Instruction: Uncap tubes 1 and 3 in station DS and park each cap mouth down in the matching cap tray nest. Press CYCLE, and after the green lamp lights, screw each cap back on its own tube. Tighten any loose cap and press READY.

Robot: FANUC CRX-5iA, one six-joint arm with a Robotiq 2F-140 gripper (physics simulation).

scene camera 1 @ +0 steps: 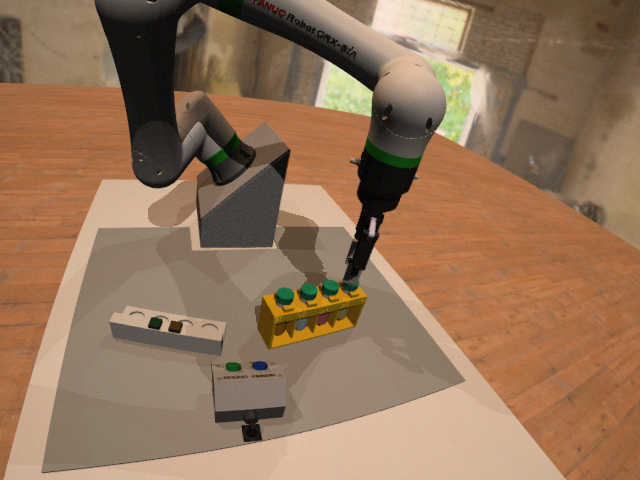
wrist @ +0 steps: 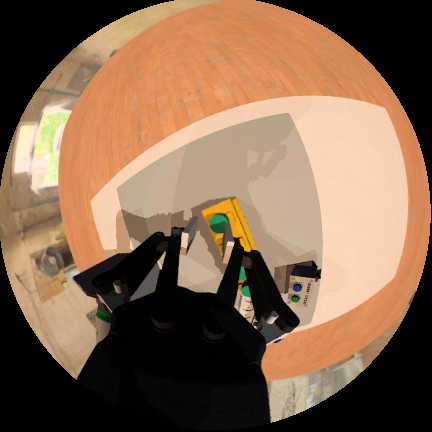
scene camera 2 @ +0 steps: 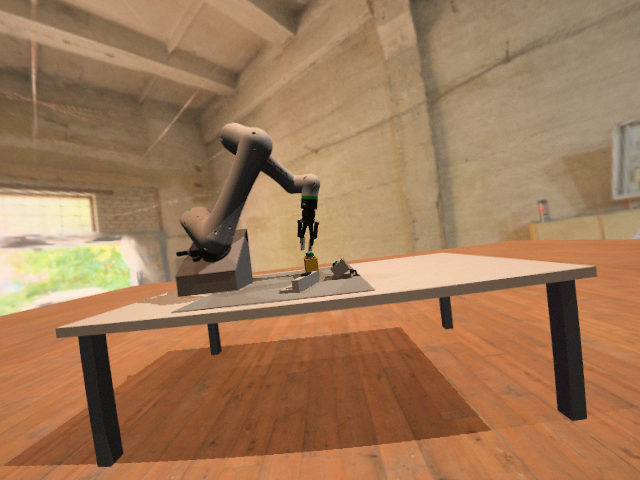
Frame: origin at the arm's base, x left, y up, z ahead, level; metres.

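Seen in the pictures: gripper, fingertip midpoint: [scene camera 1: 350, 273] [wrist: 210, 227] [scene camera 2: 306, 250]; arm's base at its link origin: [scene camera 1: 235, 167].
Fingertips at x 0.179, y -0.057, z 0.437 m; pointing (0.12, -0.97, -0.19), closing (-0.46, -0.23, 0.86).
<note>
Pixels of each thing's top centre, then the offset from my fingertips to it. "spot": a spot on its surface instead. Level surfaces: height alone.
- yellow rack at its top centre: [wrist: 236, 257] [scene camera 1: 318, 293] [scene camera 2: 309, 256] dz +0.022, dx -0.077, dy -0.030 m
- end cap at its top centre: [wrist: 218, 223] [scene camera 1: 351, 280] dz +0.011, dx +0.000, dy -0.012 m
- white cap tray at its top centre: [scene camera 1: 169, 313] [wrist: 248, 321] [scene camera 2: 299, 273] dz -0.004, dx -0.372, dy -0.080 m
- button box at its top centre: [scene camera 1: 249, 371] [wrist: 305, 295] [scene camera 2: 339, 258] dz +0.171, dx -0.253, dy -0.049 m
- green button at its top centre: [scene camera 1: 233, 364] [wrist: 295, 300] dz +0.147, dx -0.273, dy -0.058 m
- blue button at its top centre: [scene camera 1: 260, 363] [wrist: 298, 289] dz +0.151, dx -0.229, dy -0.058 m
- dark green square at a spot on its surface: [scene camera 1: 155, 322] spot: dz +0.018, dx -0.399, dy -0.080 m
- brown square at a spot on its surface: [scene camera 1: 175, 326] spot: dz +0.031, dx -0.362, dy -0.080 m
- small black fixture at a spot on its surface: [scene camera 1: 251, 432] spot: dz +0.242, dx -0.262, dy -0.123 m
- grey mat at its surface level: dy -0.133 m
The yellow rack [scene camera 1: 265, 324] [scene camera 2: 310, 265] holds several upright tubes, each with a green cap: far left [scene camera 1: 284, 296], second [scene camera 1: 308, 290], third [scene camera 1: 330, 287] and far right [scene camera 1: 350, 285]. Tube numbers are not readable. My gripper [scene camera 1: 353, 273] [scene camera 2: 306, 248] [wrist: 210, 227] is partly open and empty, just above the rack's far-right end. In the wrist view the end cap [wrist: 218, 223] shows beyond one finger, not centred between the fingertips. The white cap tray [scene camera 1: 165, 338] [scene camera 2: 306, 282] shows empty nests. The button box [scene camera 1: 249, 393] [scene camera 2: 341, 268] has a green button [scene camera 1: 233, 366] [wrist: 295, 298] and a blue button [scene camera 1: 259, 365] [wrist: 297, 287].
A dark green square [scene camera 1: 155, 322] and a brown square [scene camera 1: 175, 326] sit on the cap tray; neither looks brightly lit. A small black fixture [scene camera 1: 251, 432] stands in front of the button box. The grey mat [scene camera 1: 129, 403] lies under the stations. The robot's pedestal [scene camera 1: 240, 214] stands behind.
</note>
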